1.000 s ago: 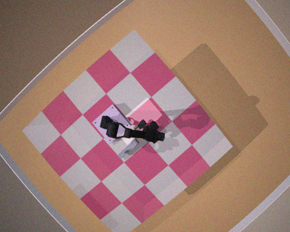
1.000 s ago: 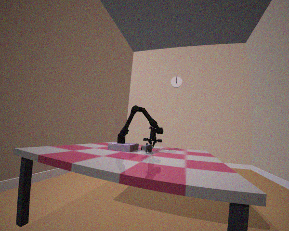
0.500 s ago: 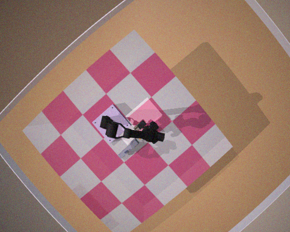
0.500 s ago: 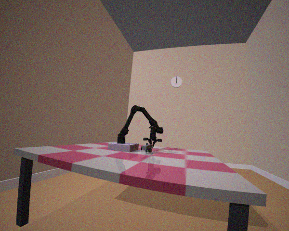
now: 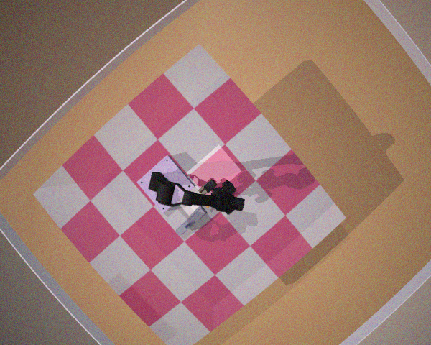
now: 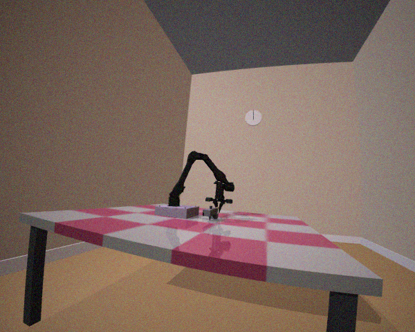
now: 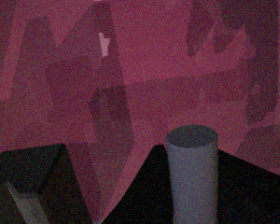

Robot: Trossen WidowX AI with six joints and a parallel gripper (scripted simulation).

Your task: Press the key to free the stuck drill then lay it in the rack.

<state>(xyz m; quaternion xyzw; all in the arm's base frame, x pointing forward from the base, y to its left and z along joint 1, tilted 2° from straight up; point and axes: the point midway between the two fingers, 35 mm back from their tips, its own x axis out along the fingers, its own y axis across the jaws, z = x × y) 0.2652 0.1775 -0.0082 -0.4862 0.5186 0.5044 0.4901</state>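
Right now the olive piece is 70 mm behind my gripper tip and 30 mm to the right of it. Also, from my gripper tip: dark key: 230 mm to the right, 30 mm above.
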